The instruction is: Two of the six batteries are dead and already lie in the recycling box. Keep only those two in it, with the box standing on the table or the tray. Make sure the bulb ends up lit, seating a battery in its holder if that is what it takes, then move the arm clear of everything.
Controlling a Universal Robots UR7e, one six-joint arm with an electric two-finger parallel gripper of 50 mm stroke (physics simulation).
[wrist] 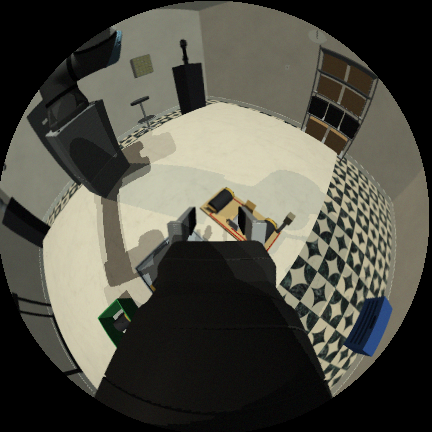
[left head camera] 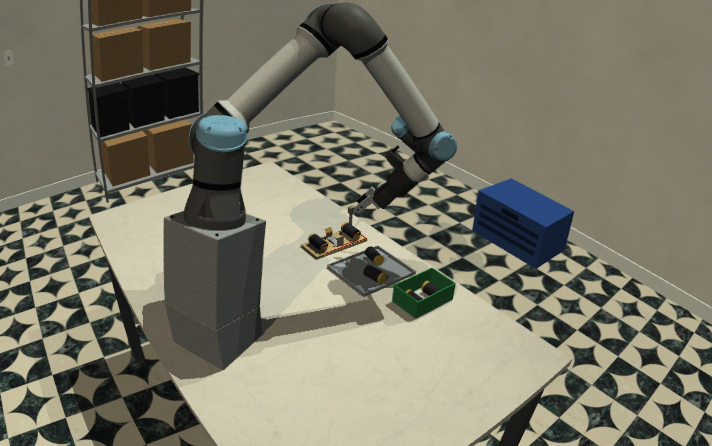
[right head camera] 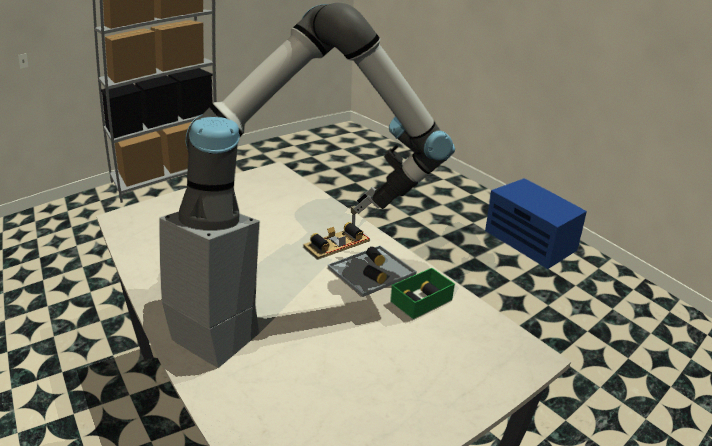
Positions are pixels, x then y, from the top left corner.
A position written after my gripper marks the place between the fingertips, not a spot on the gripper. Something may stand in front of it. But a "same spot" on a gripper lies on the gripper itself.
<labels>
My gripper shows in the wrist view, in the left head camera view and in the right head camera view [357,206]. A green recycling box shows in the wrist view [119,305], in the left head camera view and in the right head camera view. The same spot on my gripper: [left head camera: 365,200] is [wrist: 179,216]. One and the same spot on the green recycling box: [left head camera: 416,309] is [right head camera: 413,309].
</labels>
